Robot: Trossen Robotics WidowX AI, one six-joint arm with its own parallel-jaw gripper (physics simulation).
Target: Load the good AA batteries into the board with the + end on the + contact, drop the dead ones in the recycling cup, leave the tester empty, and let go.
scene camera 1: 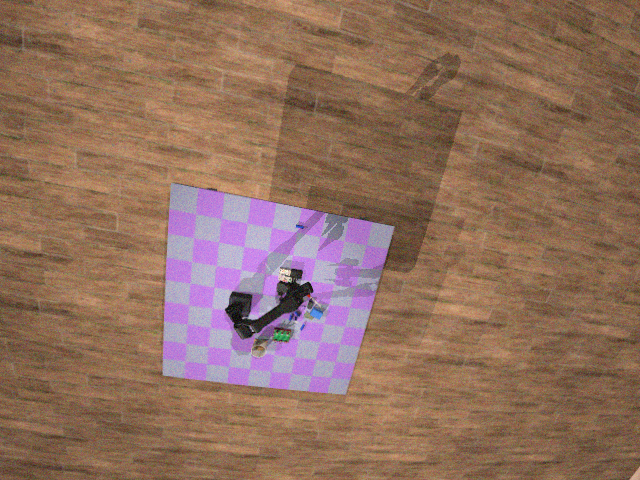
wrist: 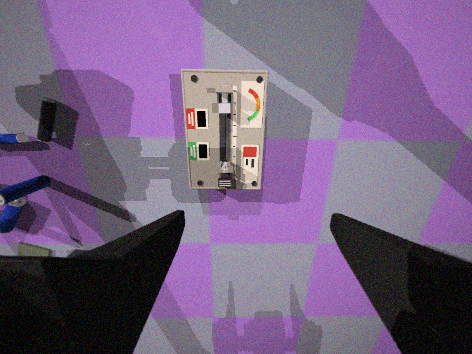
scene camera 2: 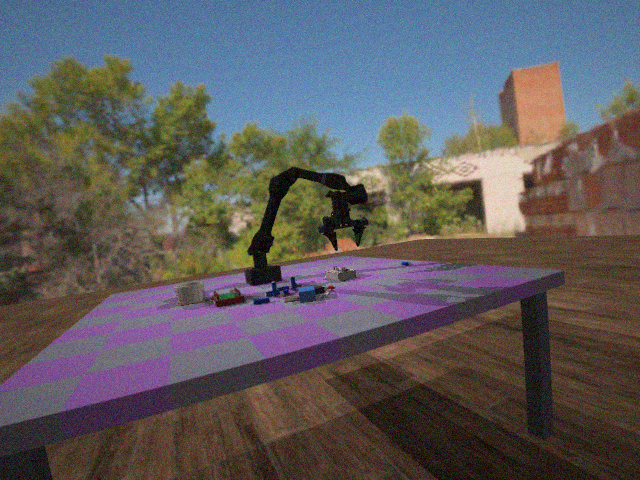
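Seen in the pictures: gripper, fingertip midpoint: (scene camera 1: 294, 279) (wrist: 257, 218) (scene camera 2: 347, 248); arm's base, origin of the base link: (scene camera 1: 237, 306) (scene camera 2: 261, 267).
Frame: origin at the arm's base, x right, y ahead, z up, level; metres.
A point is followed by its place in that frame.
My gripper (scene camera 2: 347, 247) {x -0.237, y 0.325, z 0.052 m} (wrist: 257, 218) {x -0.237, y 0.325, z 0.052 m} is open and empty, fingers pointing down, high above the table beside the tester. The beige tester (scene camera 1: 285, 275) {x -0.218, y 0.268, z -0.032 m} (scene camera 2: 338, 277) {x -0.177, y 0.337, z -0.045 m} (wrist: 214, 135) {x -0.207, y 0.283, z -0.030 m} lies flat; no battery shows in its dark groove. Several blue batteries are in a group: one (wrist: 25, 190) {x -0.010, y 0.329, z -0.030 m} lies across or against another (wrist: 11, 218) {x 0.042, y 0.370, z -0.047 m}, and one (scene camera 2: 293, 282) {x -0.001, y 0.335, z -0.030 m} stands upright. One battery (scene camera 1: 302, 326) {x 0.134, y 0.414, z -0.046 m} (scene camera 2: 261, 300) {x 0.143, y 0.423, z -0.049 m} lies nearer the board. Another battery (scene camera 1: 299, 226) {x -0.525, y 0.316, z -0.046 m} (scene camera 2: 404, 263) {x -0.518, y 0.313, z -0.050 m} lies far off near the table edge. The green and red board (scene camera 1: 281, 335) {x 0.208, y 0.285, z -0.039 m} (scene camera 2: 228, 297) {x 0.217, y 0.321, z -0.039 m} sits beside the pale cup (scene camera 1: 258, 351) {x 0.351, y 0.145, z -0.046 m} (scene camera 2: 190, 293) {x 0.315, y 0.196, z -0.023 m}. Battery ends and board contents are too small to read.
A blue block (scene camera 1: 316, 313) {x 0.019, y 0.490, z -0.029 m} (scene camera 2: 307, 293) {x 0.039, y 0.524, z -0.036 m} stands by the battery group, with a small red-tipped item (scene camera 2: 330, 287) {x -0.089, y 0.428, z -0.054 m} near it. A dark object (wrist: 47, 120) {x -0.040, y 0.263, z -0.049 m} stands left of the tester in the wrist view. The arm's base (scene camera 2: 263, 275) {x 0.018, y 0.073, z -0.024 m} is behind the batteries on the checkered table (scene camera 1: 186, 310) {x 0.097, y -0.323, z -0.058 m}.
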